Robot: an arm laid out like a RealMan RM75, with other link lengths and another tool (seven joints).
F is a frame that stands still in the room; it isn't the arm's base.
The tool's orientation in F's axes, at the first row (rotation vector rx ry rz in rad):
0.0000, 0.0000, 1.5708
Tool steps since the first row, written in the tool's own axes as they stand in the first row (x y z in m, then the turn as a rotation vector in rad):
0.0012, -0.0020, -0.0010, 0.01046, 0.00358, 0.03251
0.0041, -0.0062, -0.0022, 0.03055, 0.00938, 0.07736
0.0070, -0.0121, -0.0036, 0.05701, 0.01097, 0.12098
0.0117, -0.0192, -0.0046, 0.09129, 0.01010, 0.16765
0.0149, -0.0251, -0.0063, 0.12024, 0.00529, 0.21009
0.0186, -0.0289, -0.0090, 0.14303, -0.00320, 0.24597
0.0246, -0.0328, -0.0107, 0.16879, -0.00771, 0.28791
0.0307, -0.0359, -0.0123, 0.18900, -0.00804, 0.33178
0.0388, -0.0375, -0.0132, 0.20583, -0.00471, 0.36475
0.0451, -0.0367, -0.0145, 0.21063, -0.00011, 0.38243
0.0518, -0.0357, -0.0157, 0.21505, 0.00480, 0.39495
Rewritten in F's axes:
0.0020, 0.0012, -0.0010, -0.00358, 0.01046, 0.03251
0.0062, 0.0041, -0.0022, -0.00938, 0.03055, 0.07736
0.0121, 0.0070, -0.0036, -0.01097, 0.05701, 0.12098
0.0192, 0.0117, -0.0046, -0.01010, 0.09129, 0.16765
0.0251, 0.0149, -0.0063, -0.00529, 0.12024, 0.21009
0.0289, 0.0186, -0.0090, 0.00320, 0.14303, 0.24597
0.0328, 0.0246, -0.0107, 0.00771, 0.16879, 0.28791
0.0359, 0.0307, -0.0123, 0.00804, 0.18900, 0.33178
0.0375, 0.0388, -0.0132, 0.00471, 0.20583, 0.36475
0.0367, 0.0451, -0.0145, 0.00011, 0.21063, 0.38243
0.0357, 0.0518, -0.0157, -0.00480, 0.21505, 0.39495

